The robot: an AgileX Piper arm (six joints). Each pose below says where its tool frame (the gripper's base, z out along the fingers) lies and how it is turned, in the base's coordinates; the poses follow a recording.
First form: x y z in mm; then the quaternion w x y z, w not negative.
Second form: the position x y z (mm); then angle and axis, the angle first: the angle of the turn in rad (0 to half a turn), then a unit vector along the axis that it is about. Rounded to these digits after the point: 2 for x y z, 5 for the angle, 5 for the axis.
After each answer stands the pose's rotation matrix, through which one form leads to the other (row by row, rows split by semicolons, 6 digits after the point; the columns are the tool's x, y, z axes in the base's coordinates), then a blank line. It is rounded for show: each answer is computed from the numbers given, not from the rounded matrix.
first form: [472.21 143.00 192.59 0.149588 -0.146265 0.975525 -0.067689]
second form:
[472.21 143.00 192.59 2.84129 -0.14793 0.98663 -0.06846]
-0.912460 -0.265119 0.311654; -0.305621 0.948050 -0.088306; -0.272052 -0.175823 -0.946083

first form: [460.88 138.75 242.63 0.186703 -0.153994 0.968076 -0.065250]
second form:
[460.88 138.75 242.63 2.76598 -0.15675 0.98540 -0.06642]
-0.882856 -0.273791 0.381581; -0.322520 0.944057 -0.068832; -0.341389 -0.183836 -0.921769

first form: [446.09 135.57 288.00 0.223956 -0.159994 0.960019 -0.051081]
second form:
[446.09 135.57 288.00 2.68985 -0.16416 0.98504 -0.05241]
-0.848491 -0.284315 0.446349; -0.330074 0.943585 -0.026414; -0.413659 -0.169741 -0.894469

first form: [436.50 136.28 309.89 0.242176 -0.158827 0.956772 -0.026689]
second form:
[436.50 136.28 309.89 2.65238 -0.16370 0.98613 -0.02751]
-0.832250 -0.290996 0.471892; -0.316849 0.948123 0.025858; -0.454936 -0.127999 -0.881277

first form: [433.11 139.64 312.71 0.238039 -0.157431 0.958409 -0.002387]
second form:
[433.11 139.64 312.71 2.66090 -0.16209 0.98677 -0.00246]
-0.837106 -0.300630 0.457029; -0.302903 0.950420 0.070374; -0.455526 -0.079525 -0.886664

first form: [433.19 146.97 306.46 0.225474 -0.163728 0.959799 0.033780]
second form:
[433.19 146.97 306.46 2.68673 -0.16806 0.98517 0.03467]
-0.844709 -0.329525 0.421758; -0.299059 0.944104 0.138677; -0.443881 -0.008989 -0.896041

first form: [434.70 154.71 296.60 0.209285 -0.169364 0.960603 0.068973]
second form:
[434.70 154.71 296.60 2.71991 -0.17320 0.98236 0.07054]
-0.855031 -0.354253 0.378717; -0.296513 0.933117 0.203402; -0.425443 0.061621 -0.902885

